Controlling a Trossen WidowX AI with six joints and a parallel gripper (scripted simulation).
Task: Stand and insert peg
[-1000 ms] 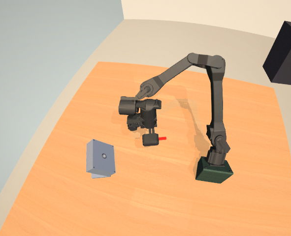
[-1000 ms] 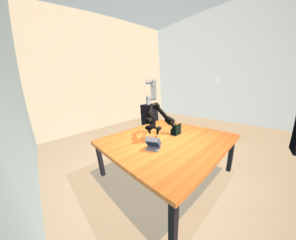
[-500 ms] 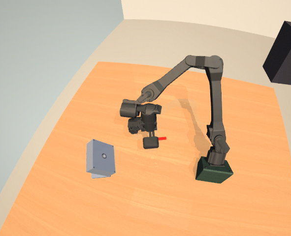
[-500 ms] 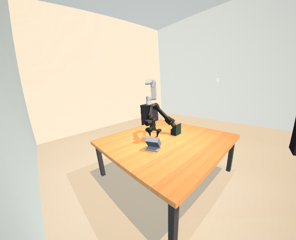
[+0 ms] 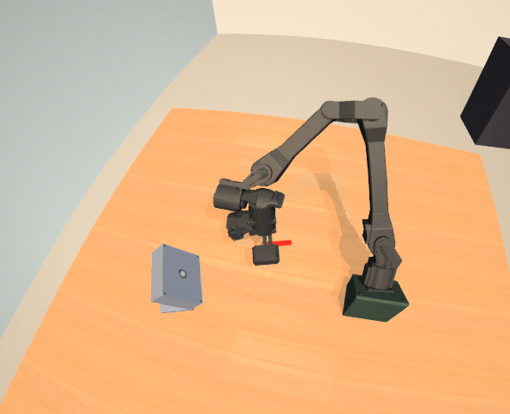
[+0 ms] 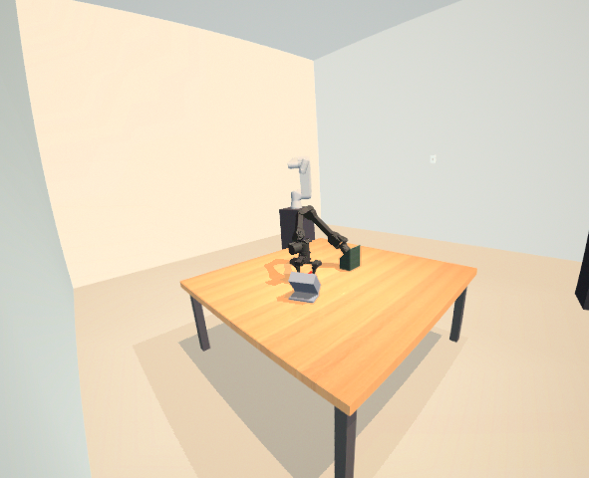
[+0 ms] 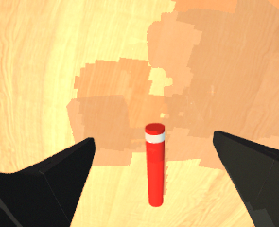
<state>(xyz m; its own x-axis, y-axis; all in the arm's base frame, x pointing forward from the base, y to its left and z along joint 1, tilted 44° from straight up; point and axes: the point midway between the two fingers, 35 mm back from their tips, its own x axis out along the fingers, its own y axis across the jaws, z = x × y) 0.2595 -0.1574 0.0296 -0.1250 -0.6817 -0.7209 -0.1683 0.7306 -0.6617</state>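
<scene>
Now: gripper tip 10 mm past the red peg. Also, from my gripper tip: grey sloped panel (200 mm ahead, 140 mm to the left, 60 mm above).
</scene>
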